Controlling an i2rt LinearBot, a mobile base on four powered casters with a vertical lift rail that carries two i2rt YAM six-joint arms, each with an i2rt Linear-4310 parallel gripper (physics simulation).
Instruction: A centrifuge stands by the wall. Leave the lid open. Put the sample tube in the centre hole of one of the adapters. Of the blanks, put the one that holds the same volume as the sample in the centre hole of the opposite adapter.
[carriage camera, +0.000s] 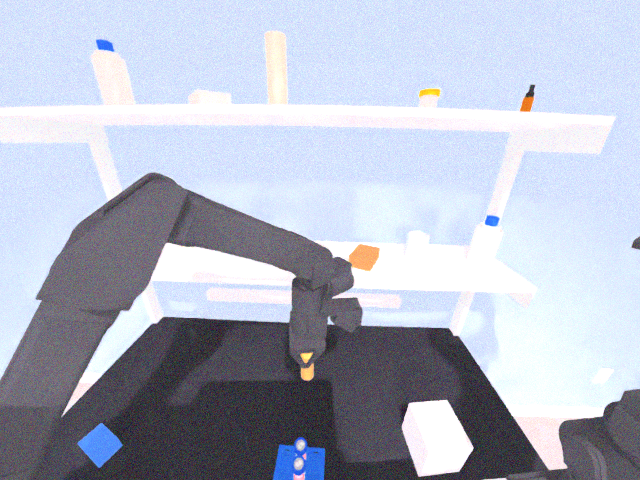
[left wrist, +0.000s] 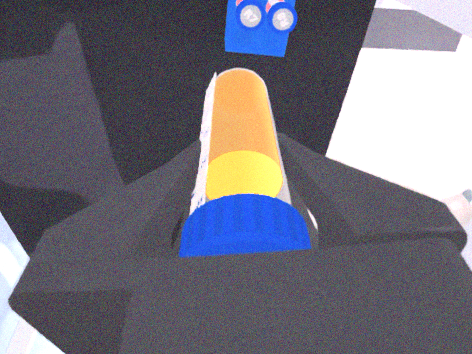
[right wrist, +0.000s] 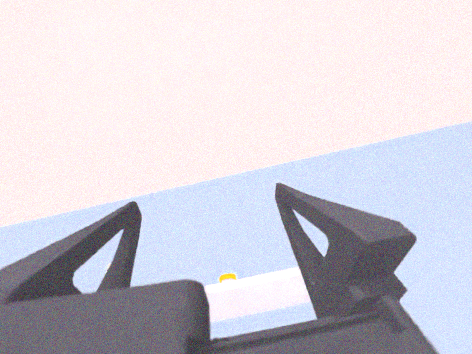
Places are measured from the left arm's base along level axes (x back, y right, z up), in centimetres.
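Where they show: left gripper, fingertip midpoint: (carriage camera: 305, 362) (left wrist: 240, 149); right gripper, fingertip midpoint: (right wrist: 208, 198).
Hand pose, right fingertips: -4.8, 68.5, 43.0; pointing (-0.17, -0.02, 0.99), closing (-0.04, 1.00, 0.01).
Observation:
Each offset is from my right fingertips to the top centre of the thing, as dx, dy, dz. "pt": to the spot under its first point. Level surfaces: height alone.
A tube with amber liquid, a blue cap and a white label strip @(-19.8, -35.3, -37.4) (carriage camera: 307, 372) (left wrist: 244, 120) is held between the fingers of my left gripper (carriage camera: 307, 360) (left wrist: 240, 149), above the black bench. A blue rack @(-15.0, -37.3, -77.5) (carriage camera: 313, 465) (left wrist: 255, 42) at the bottom of the carriage view holds two smaller capped tubes @(-17.0, -37.1, -71.4) (carriage camera: 300, 444) (left wrist: 250, 16) with pale round tops and pink below; their markings are too blurred to read. My right gripper (right wrist: 208, 199) is open and empty, raised in front of the wall. The centrifuge and its adapters do not show.
The black bench @(dz -83.5) (carriage camera: 248, 428) carries a white box @(-19.7, +1.2, -70.5) (carriage camera: 436, 436) at the right and a blue block @(-22.4, -96.5, -79.5) (carriage camera: 100, 444) at the left. An upper shelf @(dz +6.0) (carriage camera: 310, 116) (right wrist: 260, 295) and a lower shelf (carriage camera: 439, 273) with bottles and an orange block @(pt -49.7, -16.8, -33.8) (carriage camera: 364, 257) span the back wall.

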